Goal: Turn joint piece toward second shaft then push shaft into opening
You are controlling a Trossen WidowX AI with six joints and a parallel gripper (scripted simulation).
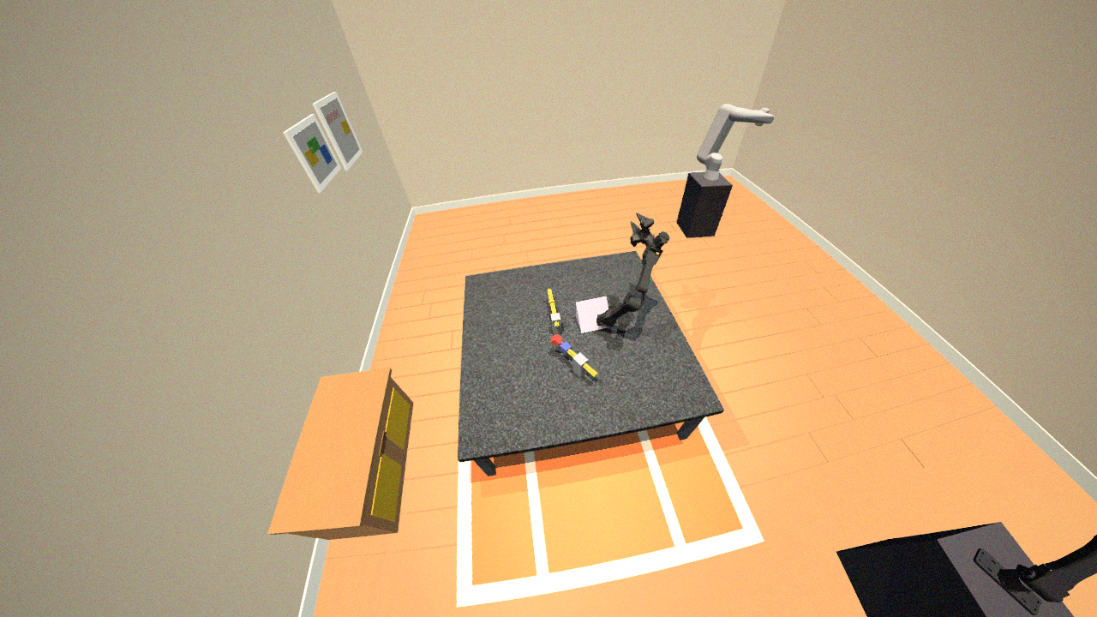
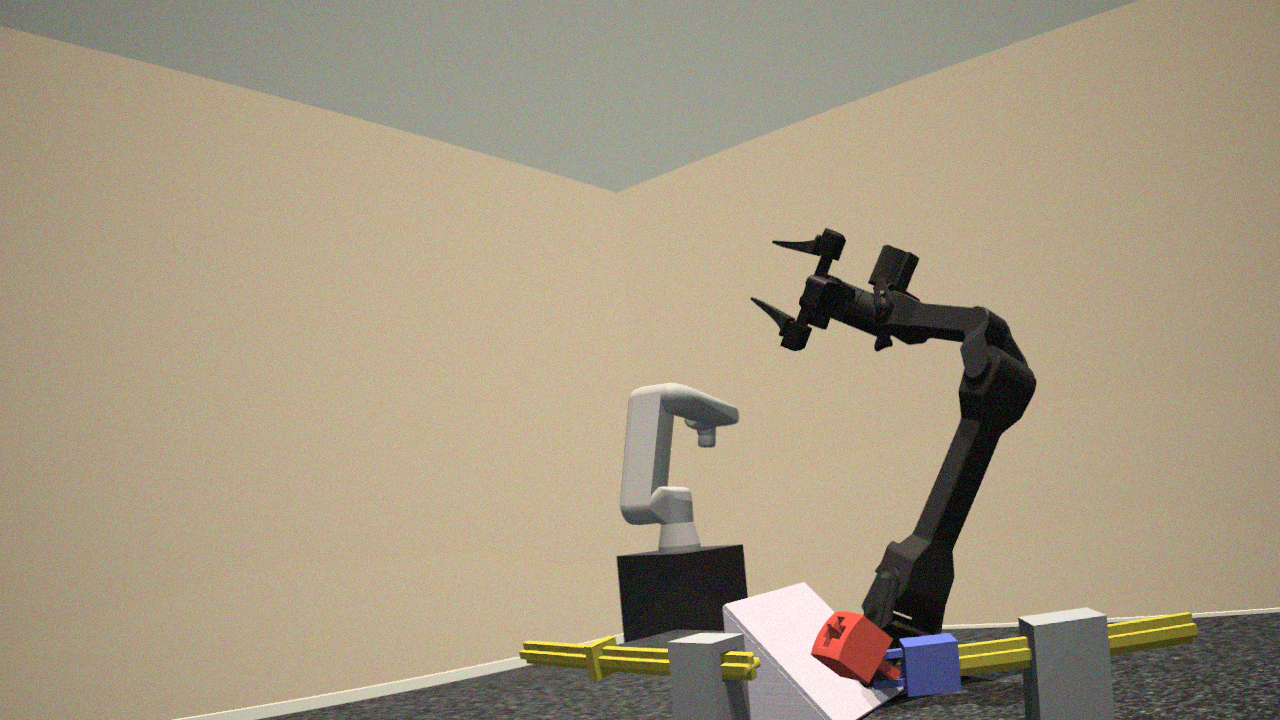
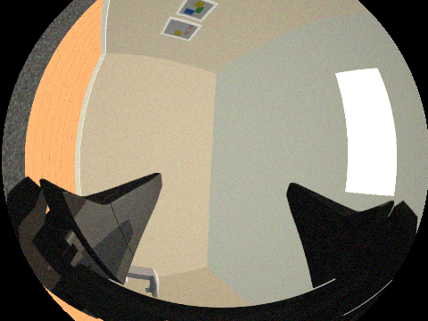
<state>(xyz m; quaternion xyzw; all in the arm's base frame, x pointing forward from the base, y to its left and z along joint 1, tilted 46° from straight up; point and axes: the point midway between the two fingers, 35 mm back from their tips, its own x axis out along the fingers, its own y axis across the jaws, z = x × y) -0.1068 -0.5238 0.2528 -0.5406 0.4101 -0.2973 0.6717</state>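
My gripper tip is 47 cm above the red square joint piece, 45 cm short of it and 39 cm to the right of it.
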